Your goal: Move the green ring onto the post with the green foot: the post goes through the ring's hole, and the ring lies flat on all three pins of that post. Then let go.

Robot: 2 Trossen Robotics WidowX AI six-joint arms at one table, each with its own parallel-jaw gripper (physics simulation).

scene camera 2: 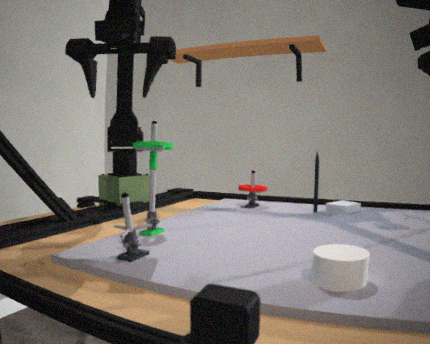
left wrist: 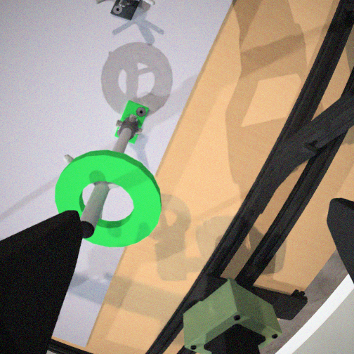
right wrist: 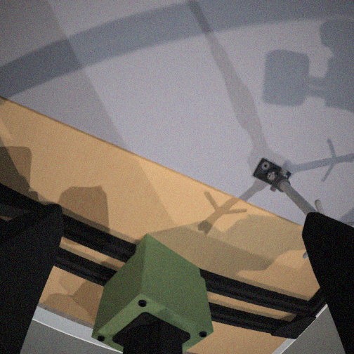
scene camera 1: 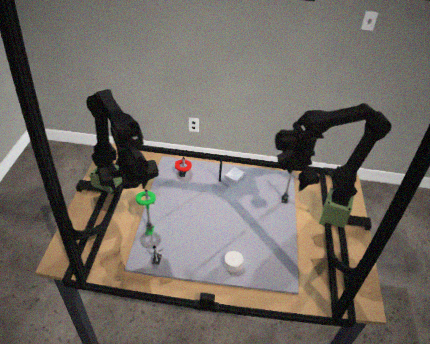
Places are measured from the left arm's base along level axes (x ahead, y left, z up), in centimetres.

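Pixels of known places: left gripper, fingertip midpoint: (scene camera 2: 117,97) (scene camera 1: 129,190); right gripper, fingertip midpoint: (scene camera 1: 294,181); left arm's base at its link origin: (scene camera 2: 124,175); right arm's base at its link origin: (scene camera 1: 340,199).
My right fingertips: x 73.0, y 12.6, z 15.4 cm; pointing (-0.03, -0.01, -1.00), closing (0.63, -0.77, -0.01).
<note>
For each thing: its middle in the pictures, then the offset to it from my right fingertips. "*": a spot on its surface instead.
- green ring at the middle of its body: (scene camera 2: 152,145) (scene camera 1: 145,198) dy -24.3, dx -46.6, dz -7.9 cm
- tall grey post with the green foot, surface spot: (scene camera 2: 152,232) (scene camera 1: 151,232) * dy -27.1, dx -43.4, dz -22.4 cm
- red ring at the middle of its body: (scene camera 2: 252,188) (scene camera 1: 183,165) dy +7.9, dx -47.9, dz -18.2 cm
- black-footed post at a spot on its surface: (scene camera 2: 132,255) * dy -37.3, dx -34.9, dz -22.3 cm
- white cylinder at the middle of its body: (scene camera 2: 340,266) (scene camera 1: 233,261) dy -26.5, dx -10.8, dz -21.1 cm
- white block at the middle of its body: (scene camera 2: 343,207) (scene camera 1: 235,175) dy +16.0, dx -26.9, dz -21.9 cm
- black spike at the middle of its body: (scene camera 2: 316,182) dy +11.0, dx -32.1, dz -15.9 cm
The green ring (scene camera 1: 139,200) (scene camera 2: 162,145) (left wrist: 147,192) lies level around the tall grey post with the green foot (scene camera 1: 149,230) (scene camera 2: 152,232) (left wrist: 131,107). The post passes through the hole, and its black tip stands above the ring. In scene camera 2 the ring rests at pin height, just above the post's green band; its underside hides parts of the pins. My left gripper (scene camera 2: 119,96) (left wrist: 208,218) is open and empty, apart from the ring and above the post's tip in scene camera 2. My right gripper (right wrist: 186,222) is open and empty, on the far side of the table.
A red ring (scene camera 1: 183,169) (scene camera 2: 253,188) sits on a short post at the back. A black-footed post (scene camera 1: 156,257) (scene camera 2: 132,255) stands near the green one, another (right wrist: 272,172) near my right arm. A white cylinder (scene camera 1: 234,261), a white block (scene camera 1: 234,174) and a black spike (scene camera 2: 316,185) also stand there.
</note>
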